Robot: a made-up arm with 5 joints.
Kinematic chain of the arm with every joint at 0, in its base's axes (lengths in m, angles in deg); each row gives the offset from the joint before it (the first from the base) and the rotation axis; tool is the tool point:
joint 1: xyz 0 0 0.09 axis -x
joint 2: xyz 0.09 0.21 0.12 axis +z
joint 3: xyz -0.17 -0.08 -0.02 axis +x
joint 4: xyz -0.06 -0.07 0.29 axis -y
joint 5: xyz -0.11 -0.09 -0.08 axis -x
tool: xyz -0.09 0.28 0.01
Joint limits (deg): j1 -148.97..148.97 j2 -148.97..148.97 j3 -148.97..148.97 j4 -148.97..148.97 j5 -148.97..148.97
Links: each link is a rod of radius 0.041 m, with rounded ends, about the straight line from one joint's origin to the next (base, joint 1, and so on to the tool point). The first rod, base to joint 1, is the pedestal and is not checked.
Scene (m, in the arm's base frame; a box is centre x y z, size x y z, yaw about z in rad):
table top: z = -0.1
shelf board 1: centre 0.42 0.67 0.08 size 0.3 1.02 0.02 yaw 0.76
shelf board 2: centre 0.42 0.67 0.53 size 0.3 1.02 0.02 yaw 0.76
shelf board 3: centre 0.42 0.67 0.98 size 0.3 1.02 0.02 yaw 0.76
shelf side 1: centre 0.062 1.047 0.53 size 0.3 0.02 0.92 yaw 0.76
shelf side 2: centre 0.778 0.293 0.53 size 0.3 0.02 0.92 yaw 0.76
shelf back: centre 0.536 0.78 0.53 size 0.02 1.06 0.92 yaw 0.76
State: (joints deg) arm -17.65 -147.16 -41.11 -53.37 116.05
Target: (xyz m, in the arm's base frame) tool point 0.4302 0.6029 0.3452
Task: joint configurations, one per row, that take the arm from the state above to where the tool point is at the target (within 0.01 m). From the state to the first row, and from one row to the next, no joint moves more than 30 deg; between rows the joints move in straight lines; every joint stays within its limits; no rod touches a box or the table.
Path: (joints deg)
1: -23.59 -118.35 -59.97 -35.26 127.02
2: -29.52 -89.54 -78.84 -17.15 138.00
3: -35.46 -60.73 -97.70 0.96 148.97
4: -27.30 -73.05 -72.09 -0.70 133.78
5: -19.14 -85.38 -46.47 -2.37 118.60
6: -10.98 -97.71 -20.86 -4.04 103.41
7: -2.82 -110.03 4.75 -5.71 88.23
8: 8.60 -115.44 -2.35 -33.14 61.04
9: 20.02 -120.85 -9.46 -60.58 33.85
10: 31.43 -126.26 -16.56 -88.02 6.66

